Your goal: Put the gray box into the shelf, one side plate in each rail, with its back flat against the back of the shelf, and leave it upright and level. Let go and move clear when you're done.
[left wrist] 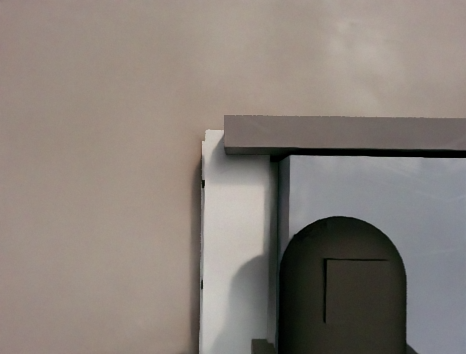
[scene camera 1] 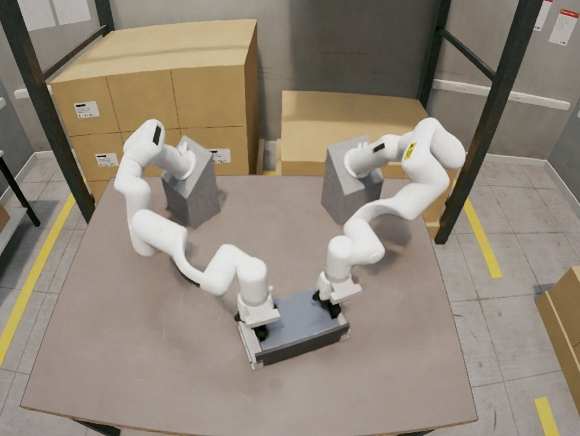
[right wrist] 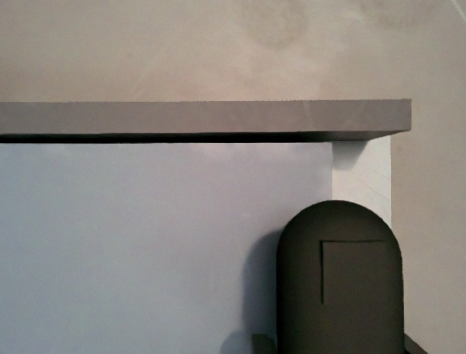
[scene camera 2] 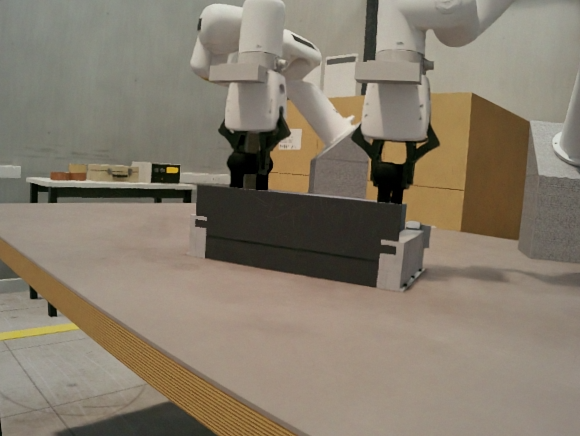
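Where they show: left gripper, fingertip midpoint: (scene camera 1: pixel 329 303) (scene camera 2: pixel 391 188); right gripper, fingertip midpoint: (scene camera 2: pixel 249 173); left arm's base, origin of the base link: (scene camera 1: pixel 356 163) (scene camera 2: pixel 577 149); right arm's base, origin of the base link: (scene camera 1: pixel 184 165) (scene camera 2: pixel 339 139).
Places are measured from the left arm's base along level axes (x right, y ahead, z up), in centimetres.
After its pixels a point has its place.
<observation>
The gray box (scene camera 1: pixel 300 315) {z -14.9, x 9.8, y 65.0 cm} (left wrist: pixel 430 200) {z -15.0, x 1.8, y 67.5 cm} (right wrist: pixel 150 225) {z -14.9, x 14.1, y 73.6 cm} sits upright and looks level between the white side rails (left wrist: pixel 235 210) {z -19.1, x -4.3, y 62.7 cm} (right wrist: pixel 360 185) {z -19.0, x 21.4, y 80.1 cm} of the shelf. Its back edge runs parallel to the shelf's dark back panel (scene camera 1: pixel 305 345) {z -18.0, x 6.1, y 74.1 cm} (scene camera 2: pixel 300 225) {z -18.5, x 4.8, y 73.3 cm} (left wrist: pixel 350 132) {z -14.2, x -2.5, y 67.8 cm} (right wrist: pixel 200 117) {z -14.2, x 13.5, y 78.3 cm}, with a thin black line between them in both wrist views. My left gripper (scene camera 1: pixel 326 306) {z -12.3, x 1.2, y 59.9 cm} (scene camera 2: pixel 390 192) {z -12.3, x 1.2, y 59.9 cm} is shut on the box near its right end in scene camera 1. My right gripper (scene camera 1: pixel 251 325) {z -12.0, x 22.0, y 73.0 cm} (scene camera 2: pixel 250 185) {z -12.0, x 22.0, y 73.0 cm} is shut on it near its left end. The gripped parts and the plates inside the rails are hidden.
The shelf stands on the brown table (scene camera 1: pixel 150 380) {z -25.6, x 54.0, y 98.9 cm} (scene camera 2: pixel 300 350) {z -25.6, x -20.2, y 89.1 cm}, and the panel rises above the rails. Gray arm pedestals (scene camera 1: pixel 192 200) {z -9.6, x 62.3, y 28.0 cm} (scene camera 1: pixel 350 200) {z -11.5, x 0.2, y 10.5 cm} stand at the back of the table. Large cartons (scene camera 1: pixel 210 95) (scene camera 1: pixel 350 120) stand behind it.
</observation>
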